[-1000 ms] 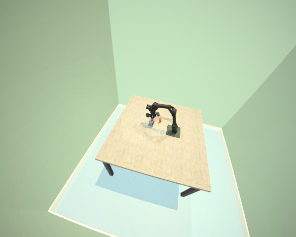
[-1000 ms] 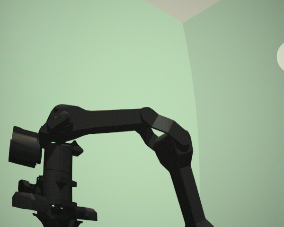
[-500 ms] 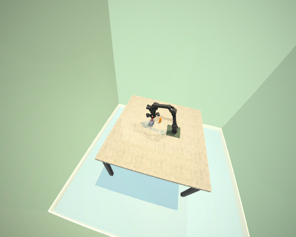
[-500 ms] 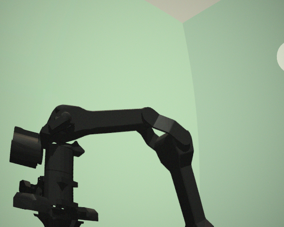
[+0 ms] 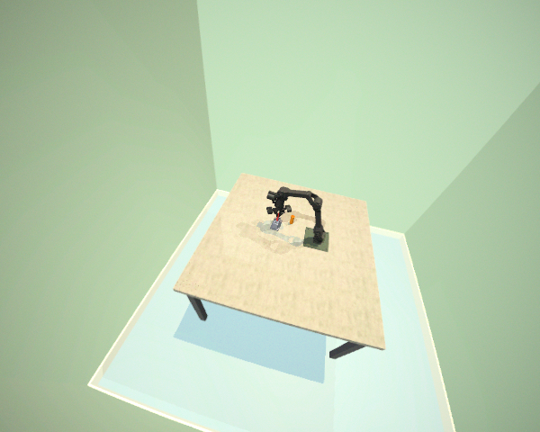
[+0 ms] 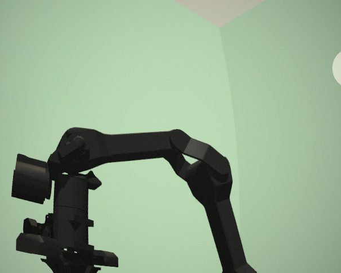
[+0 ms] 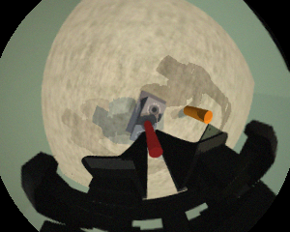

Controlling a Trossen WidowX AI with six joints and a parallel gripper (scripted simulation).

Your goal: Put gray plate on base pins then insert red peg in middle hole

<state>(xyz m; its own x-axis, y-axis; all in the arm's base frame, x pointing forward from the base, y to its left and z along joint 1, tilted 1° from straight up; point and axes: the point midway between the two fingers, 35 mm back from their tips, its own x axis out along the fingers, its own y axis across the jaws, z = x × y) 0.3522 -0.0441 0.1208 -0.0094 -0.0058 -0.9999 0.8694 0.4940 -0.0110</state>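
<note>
Right now my gripper tip is right at the red peg. From my gripper tip the other things lie so: gray plate (50 mm below); orange cylinder (110 mm behind, 70 mm to the right, 60 mm below).
</note>
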